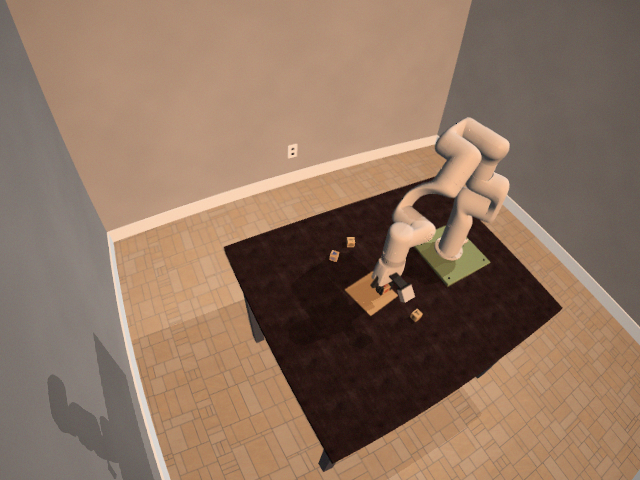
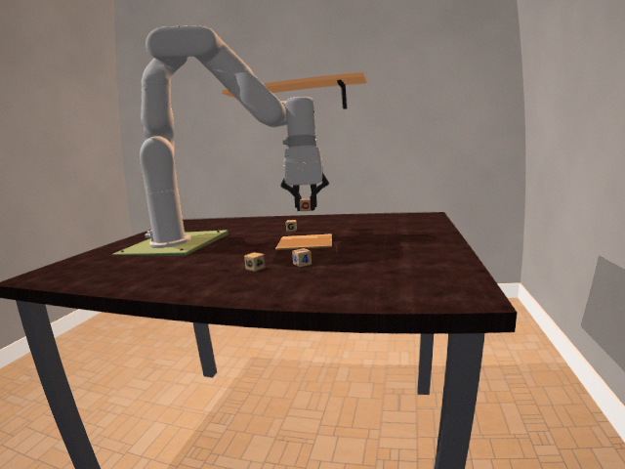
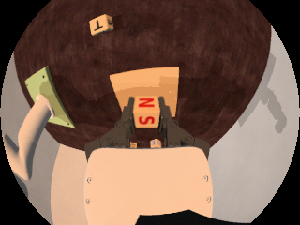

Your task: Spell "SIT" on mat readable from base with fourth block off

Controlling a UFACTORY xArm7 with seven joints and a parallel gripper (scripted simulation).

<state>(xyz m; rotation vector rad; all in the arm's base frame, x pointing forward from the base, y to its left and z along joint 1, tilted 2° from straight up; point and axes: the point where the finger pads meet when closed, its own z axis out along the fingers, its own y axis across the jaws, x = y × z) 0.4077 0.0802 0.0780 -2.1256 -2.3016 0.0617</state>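
The tan mat lies 5 cm to the right of my hand and 10 cm below it.
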